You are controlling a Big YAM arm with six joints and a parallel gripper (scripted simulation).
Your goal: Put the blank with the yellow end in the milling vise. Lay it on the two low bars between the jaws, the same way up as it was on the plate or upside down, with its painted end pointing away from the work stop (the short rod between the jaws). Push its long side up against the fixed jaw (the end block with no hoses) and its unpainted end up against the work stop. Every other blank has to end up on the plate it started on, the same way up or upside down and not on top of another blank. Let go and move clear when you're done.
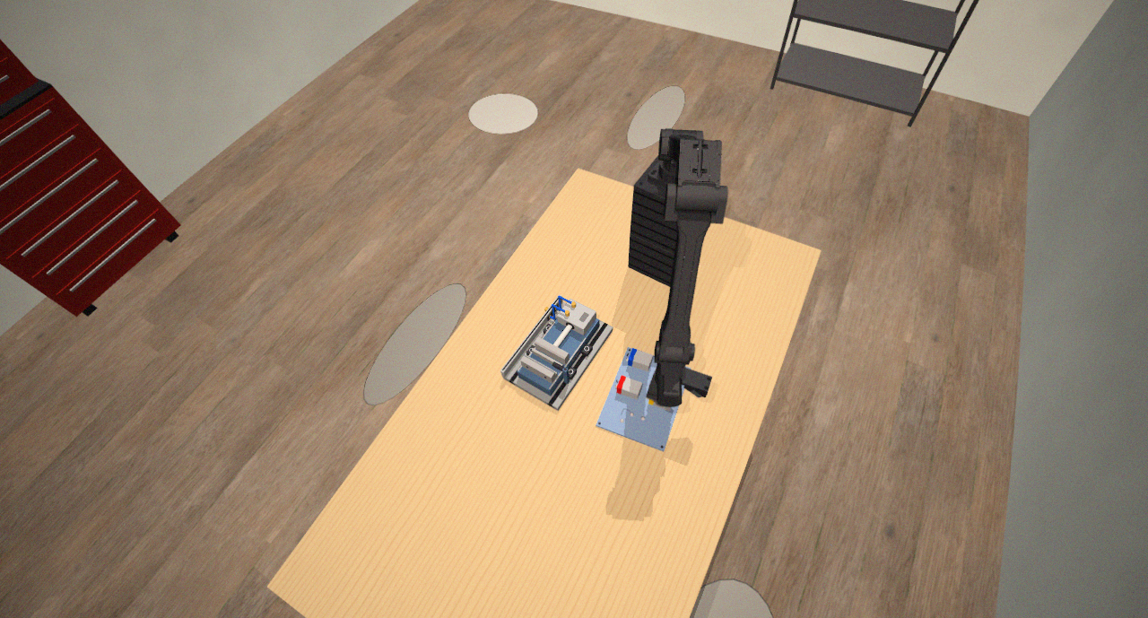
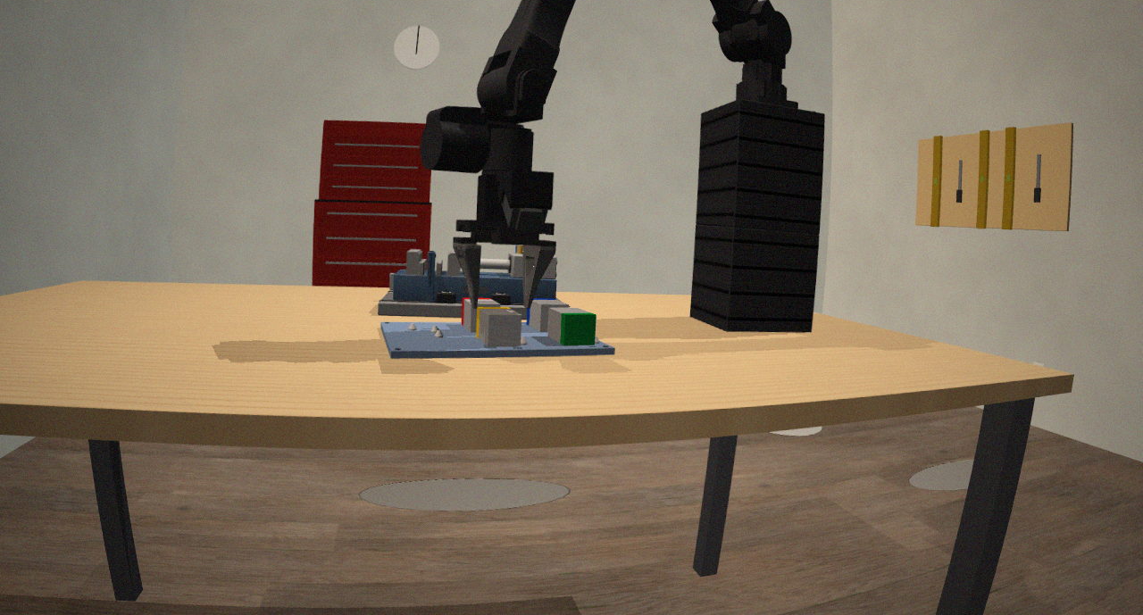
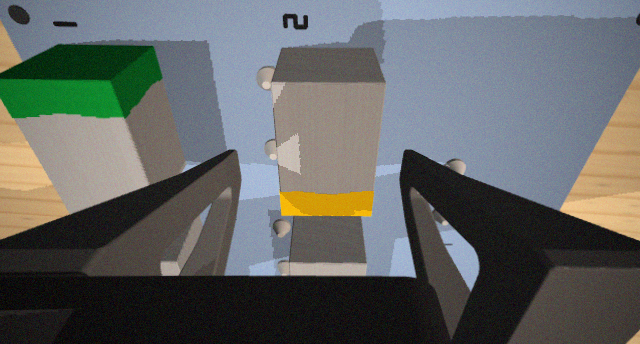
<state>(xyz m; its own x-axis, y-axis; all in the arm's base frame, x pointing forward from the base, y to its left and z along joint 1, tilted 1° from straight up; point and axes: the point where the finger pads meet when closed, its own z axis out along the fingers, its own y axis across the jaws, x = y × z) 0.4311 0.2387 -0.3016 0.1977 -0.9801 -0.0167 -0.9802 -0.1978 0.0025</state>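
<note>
Right now my hand is 3 cm above the yellow-ended blank. From my hand the other things lie so: red-ended blank (9 cm to the right, 3 cm below, 2 cm ahead); then blue plate (5 cm below, 4 cm to the right, 1 cm ahead); then green-ended blank (9 cm behind, 3 cm below, 2 cm to the right).
</note>
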